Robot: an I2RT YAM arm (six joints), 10 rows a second.
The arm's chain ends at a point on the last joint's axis. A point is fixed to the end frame.
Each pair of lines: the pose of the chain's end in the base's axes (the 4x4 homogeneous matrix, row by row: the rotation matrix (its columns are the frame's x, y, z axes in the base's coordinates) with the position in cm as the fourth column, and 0 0 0 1 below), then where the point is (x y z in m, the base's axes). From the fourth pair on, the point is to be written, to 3 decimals.
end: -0.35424 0.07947 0.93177 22.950; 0.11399 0.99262 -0.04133 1.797; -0.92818 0.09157 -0.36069 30.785; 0 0 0 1
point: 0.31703 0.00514 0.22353
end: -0.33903 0.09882 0.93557 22.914; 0.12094 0.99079 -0.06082 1.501; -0.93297 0.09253 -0.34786 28.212; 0 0 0 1
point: 0.31753 0.00033 0.19901
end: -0.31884 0.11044 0.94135 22.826; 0.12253 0.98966 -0.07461 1.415; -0.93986 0.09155 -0.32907 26.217; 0 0 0 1
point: 0.31807 -0.00199 0.18087
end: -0.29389 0.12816 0.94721 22.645; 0.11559 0.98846 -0.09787 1.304; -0.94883 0.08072 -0.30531 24.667; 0 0 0 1
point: 0.318 -0.006 0.168
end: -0.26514 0.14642 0.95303 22.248; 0.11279 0.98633 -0.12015 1.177; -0.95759 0.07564 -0.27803 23.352; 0 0 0 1
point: 0.316 -0.010 0.157
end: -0.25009 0.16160 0.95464 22.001; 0.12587 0.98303 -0.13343 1.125; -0.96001 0.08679 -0.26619 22.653; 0 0 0 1
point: 0.314 -0.011 0.151
